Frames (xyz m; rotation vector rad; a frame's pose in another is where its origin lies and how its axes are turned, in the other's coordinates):
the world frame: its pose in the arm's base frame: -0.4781 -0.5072 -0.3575 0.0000 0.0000 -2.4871
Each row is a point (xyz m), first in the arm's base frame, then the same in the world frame.
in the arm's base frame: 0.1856 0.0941 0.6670
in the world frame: -0.8926 -0.0730 1.0245
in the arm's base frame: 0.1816 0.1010 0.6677
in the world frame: -0.8936 -0.0809 1.0252
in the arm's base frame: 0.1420 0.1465 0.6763
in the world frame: -0.8899 -0.1411 1.0338
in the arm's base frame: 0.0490 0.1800 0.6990
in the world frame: -0.8365 -0.2243 1.0565
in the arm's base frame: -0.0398 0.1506 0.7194
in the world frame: -0.7482 -0.2551 1.0769
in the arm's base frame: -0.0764 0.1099 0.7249
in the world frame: -0.6944 -0.2450 1.0824
